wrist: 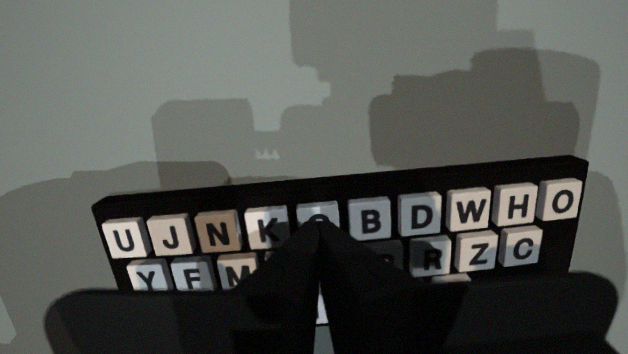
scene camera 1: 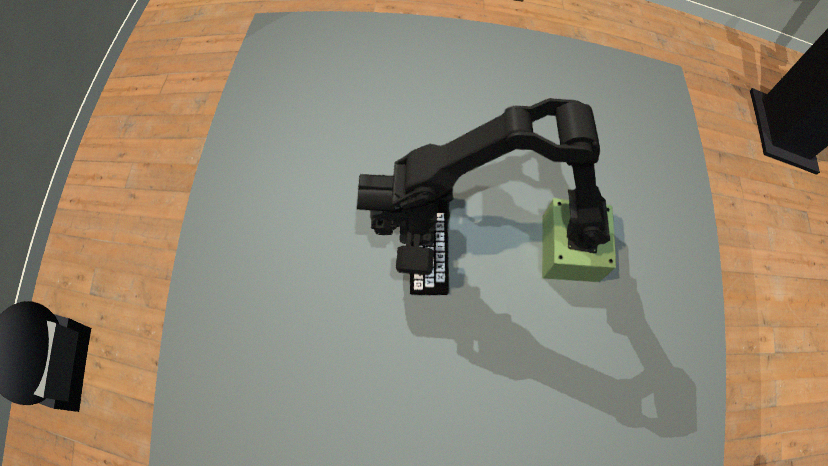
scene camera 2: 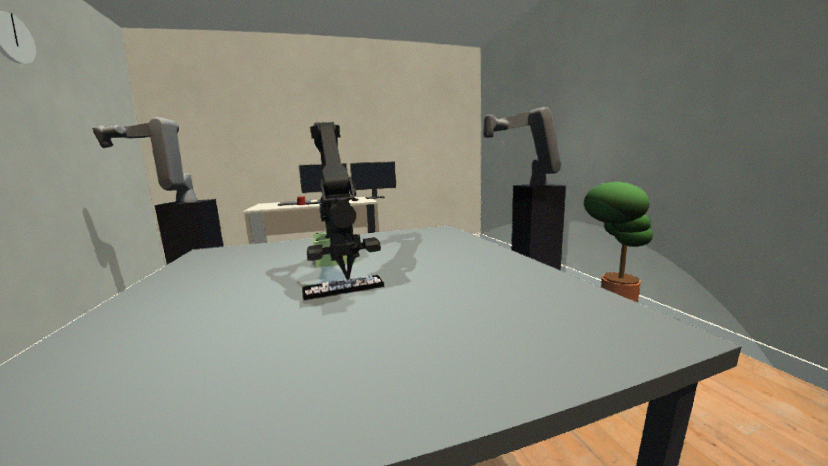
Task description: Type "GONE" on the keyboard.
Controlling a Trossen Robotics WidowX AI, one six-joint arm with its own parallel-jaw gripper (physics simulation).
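Places are measured from the arm's base along level axes (x ahead, y left, z up), in millimetres.
Pixels of known places: gripper, fingertip midpoint: (wrist: 317, 233) (scene camera 1: 415, 240) (scene camera 2: 347, 279); arm's base, link origin: (scene camera 1: 583, 235).
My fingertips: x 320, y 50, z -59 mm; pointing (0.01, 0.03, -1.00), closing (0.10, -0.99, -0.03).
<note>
Ahead of a thing's pixels: the offset from my fingertips to its top centre. Level surfaces: height alone.
The black keyboard @(24 mm back, 15 mm right, 18 mm down) (scene camera 1: 444, 287) (scene camera 2: 343, 292) (wrist: 350, 187) lies on the table with letter keys facing up. My gripper (scene camera 2: 348, 277) (wrist: 317, 233) is shut with nothing between its fingers and points down at the keyboard. In the wrist view its tips overlap the lower part of the G key @(6 mm back, 1 mm right, 18 mm down) (wrist: 317, 209); I cannot tell whether they touch it. The O key @(13 mm ahead, 103 mm right, 18 mm down) (wrist: 561, 200) is at the right end of the same row. The N key @(14 mm back, 39 mm left, 18 mm down) (wrist: 218, 233), tinted brown, is left of K. The E key cannot be made out; the fingers hide part of the lower rows.
My arm's base stands on a green block (scene camera 1: 551, 246) (scene camera 2: 319, 259) on the grey table @(36 mm down) (scene camera 1: 301, 347) (scene camera 2: 370, 376). Beyond the table are two grey arms on dark pedestals (scene camera 2: 190, 231) (scene camera 2: 537, 225), a potted plant (scene camera 2: 617, 202) and a desk with monitors (scene camera 2: 373, 175).
</note>
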